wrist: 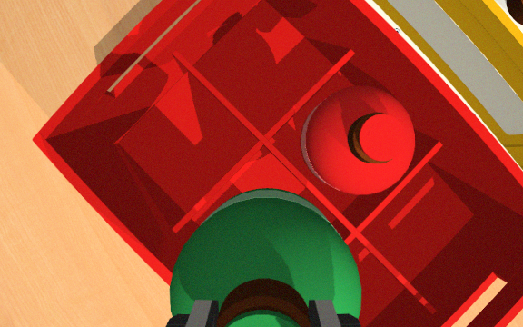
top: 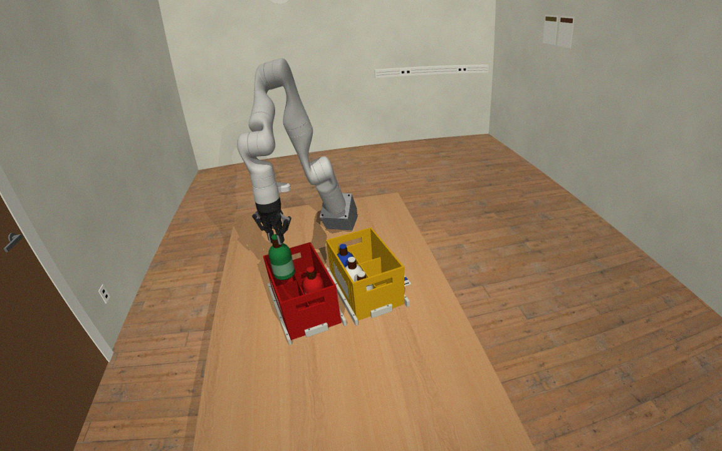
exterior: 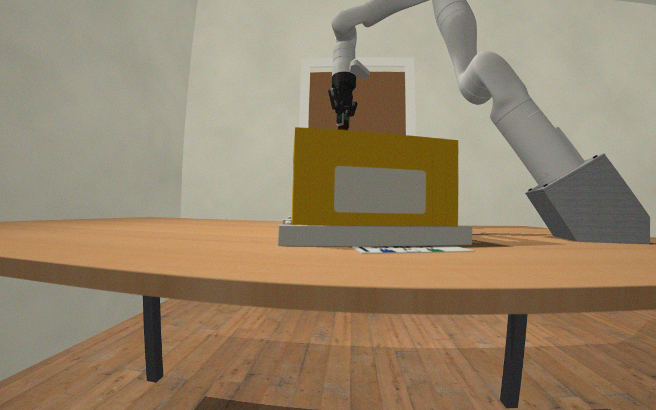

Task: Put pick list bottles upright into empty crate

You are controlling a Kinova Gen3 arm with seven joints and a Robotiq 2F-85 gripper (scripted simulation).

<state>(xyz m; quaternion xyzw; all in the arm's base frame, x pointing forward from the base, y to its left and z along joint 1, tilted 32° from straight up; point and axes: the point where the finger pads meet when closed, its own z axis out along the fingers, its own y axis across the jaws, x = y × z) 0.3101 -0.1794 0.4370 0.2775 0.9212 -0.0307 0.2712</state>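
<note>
Now: the green bottle 7 cm below my hand. Round my hand: red bottle: 1 cm behind, 9 cm to the left, 24 cm below; red crate: 1 cm behind, 4 cm to the left, 24 cm below; blue bottle: 10 cm behind, 23 cm to the left, 24 cm below.
</note>
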